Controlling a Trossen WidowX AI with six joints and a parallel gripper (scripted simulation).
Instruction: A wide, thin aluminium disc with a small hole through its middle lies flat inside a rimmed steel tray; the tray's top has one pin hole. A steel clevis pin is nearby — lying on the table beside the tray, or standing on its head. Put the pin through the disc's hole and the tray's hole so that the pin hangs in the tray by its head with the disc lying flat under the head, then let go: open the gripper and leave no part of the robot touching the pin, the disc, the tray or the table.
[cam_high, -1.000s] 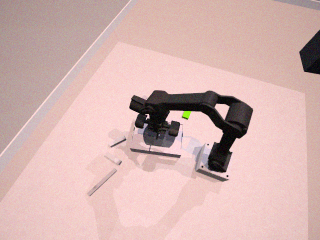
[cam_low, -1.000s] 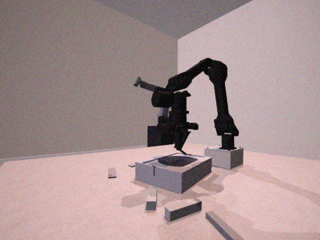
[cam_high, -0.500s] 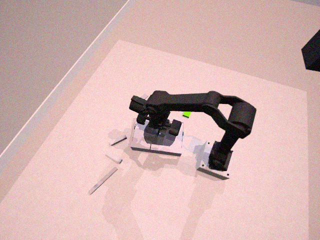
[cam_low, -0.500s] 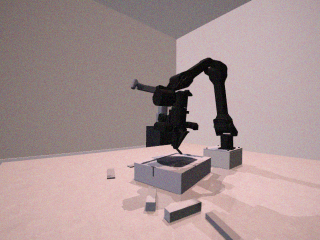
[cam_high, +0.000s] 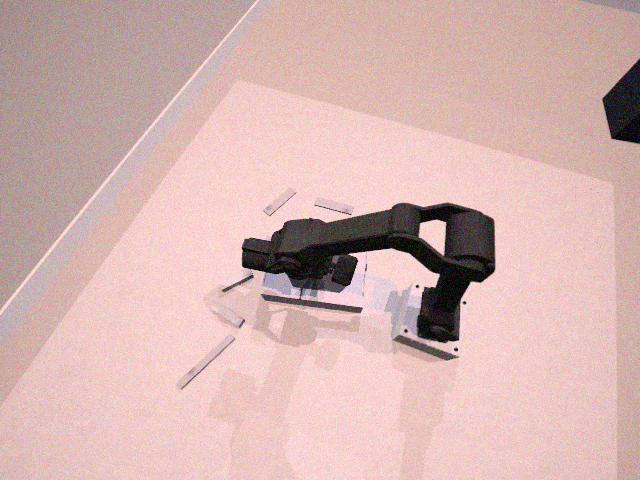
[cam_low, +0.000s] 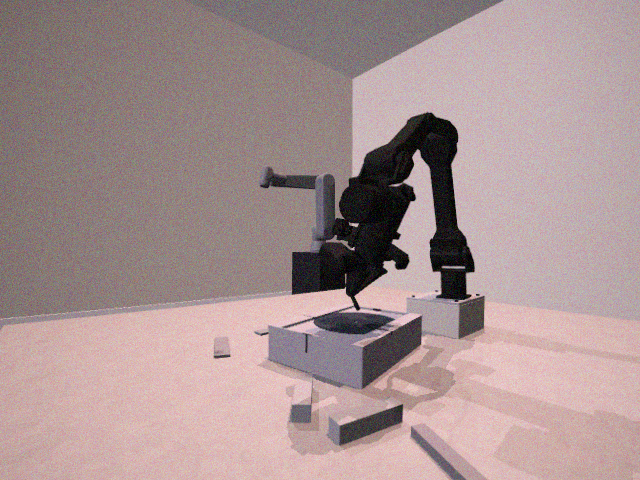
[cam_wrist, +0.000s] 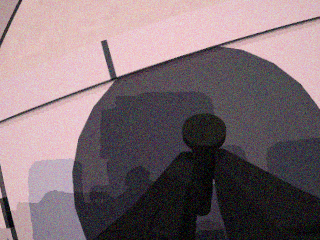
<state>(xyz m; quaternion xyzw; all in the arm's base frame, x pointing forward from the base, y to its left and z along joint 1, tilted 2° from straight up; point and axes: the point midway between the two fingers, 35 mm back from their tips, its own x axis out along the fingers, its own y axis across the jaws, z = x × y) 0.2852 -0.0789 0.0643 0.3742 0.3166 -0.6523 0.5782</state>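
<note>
Now: the dark disc 50 mm below my gripper tip and 10 mm to the left of it. The rest, counted from my gripper tip: steel pin (10 mm to the left); then green block (170 mm to the right, 120 mm behind, 100 mm below); then rimmed tray (60 mm below, 10 mm to the left).
</note>
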